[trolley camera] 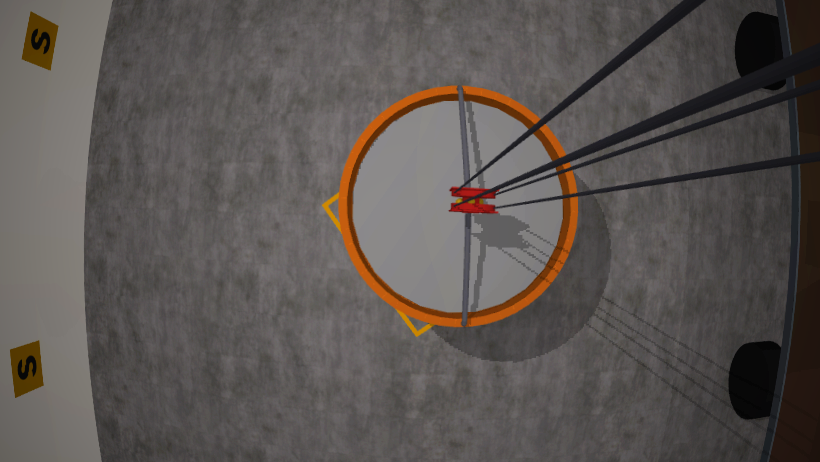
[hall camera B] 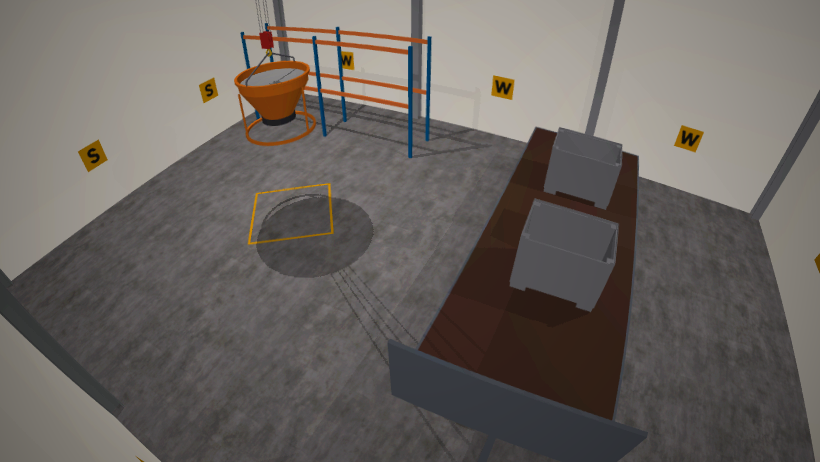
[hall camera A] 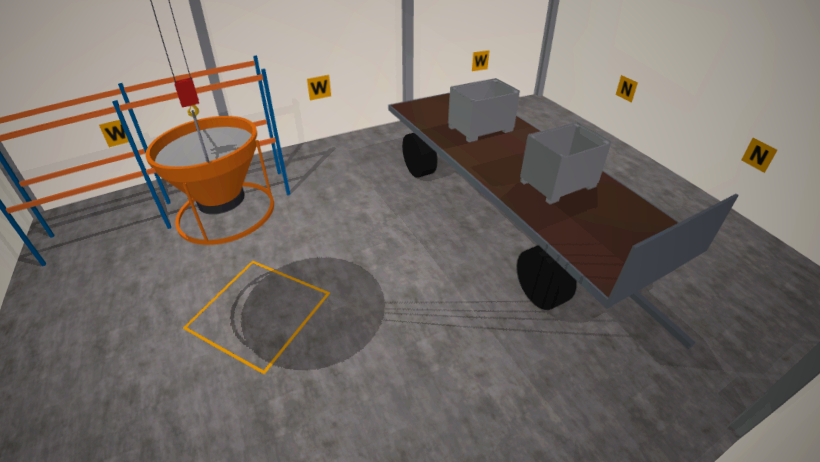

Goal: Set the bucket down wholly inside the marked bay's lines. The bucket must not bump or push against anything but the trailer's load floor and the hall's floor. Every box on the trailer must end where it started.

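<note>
The orange bucket (hall camera A: 220, 186) (hall camera B: 274, 103) (trolley camera: 413, 206) hangs upright from the hook (hall camera A: 193, 110) (hall camera B: 268, 52) by its grey bail, its foot ring above the hall floor. The hook is shut on the bail; in the trolley view the red hook block mostly hides it. The marked bay (hall camera A: 218, 294) (hall camera B: 292, 188) (trolley camera: 417, 334) is a yellow outline on the floor. In the trolley view the bucket covers most of it, and two corners show at the left and lower left. The bucket's round shadow falls partly across the bay and beyond it.
The trailer (hall camera A: 636, 215) (hall camera B: 550, 355) (trolley camera: 810, 229) carries two grey boxes, one nearer its headboard (hall camera A: 562, 166) (hall camera B: 562, 252) and one farther back (hall camera A: 484, 109) (hall camera B: 585, 166). A rack (hall camera A: 141, 163) (hall camera B: 410, 103) with blue posts and orange beams stands by the W wall.
</note>
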